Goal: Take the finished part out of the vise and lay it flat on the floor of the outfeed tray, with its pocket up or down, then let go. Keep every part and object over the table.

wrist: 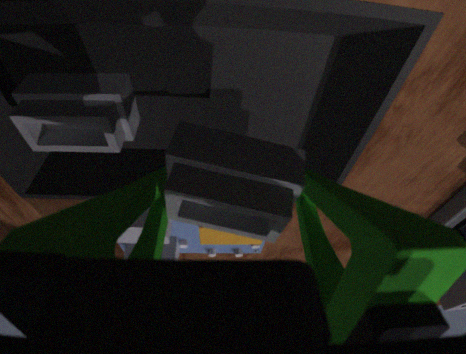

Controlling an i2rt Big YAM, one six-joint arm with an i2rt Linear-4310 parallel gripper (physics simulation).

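Places are measured from the arm's base along level axes (x down, y right, z back), in metres.
Where they show: gripper, fingertip midpoint: [233, 177].
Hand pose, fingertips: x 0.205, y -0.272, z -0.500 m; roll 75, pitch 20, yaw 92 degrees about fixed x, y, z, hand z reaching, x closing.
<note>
After its pixels a point has its place.
My gripper [233, 177] {x 0.205, y -0.272, z -0.500 m} has green fingers and is shut on a grey blocky part [230, 175] {x 0.194, y -0.279, z -0.514 m} with a recessed pocket. The part is tilted between the fingertips, its pocket on the side nearer the bottom of the view. The dark grey outfeed tray [382, 107] {x 0.234, y -0.204, z -0.546 m} fills the upper part of the view, and the held part shows in front of its near right portion. Another grey part [75, 148] {x 0.229, y -0.356, z -0.469 m} with a rectangular pocket is inside the tray at the left. How high the held part is above the tray floor I cannot tell. The vise cannot be made out clearly.
A blue object [189, 234] {x 0.268, y -0.257, z -0.307 m} with an orange patch [227, 236] {x 0.232, y -0.236, z -0.384 m} and small pale pegs shows below the held part. A light grey block [172, 247] {x 0.253, y -0.275, z -0.296 m} is beside it, partly behind the left finger. Brown wooden table [405, 130] {x 0.276, y -0.128, z -0.516 m} shows at the right. A dark edge lies at the far right.
</note>
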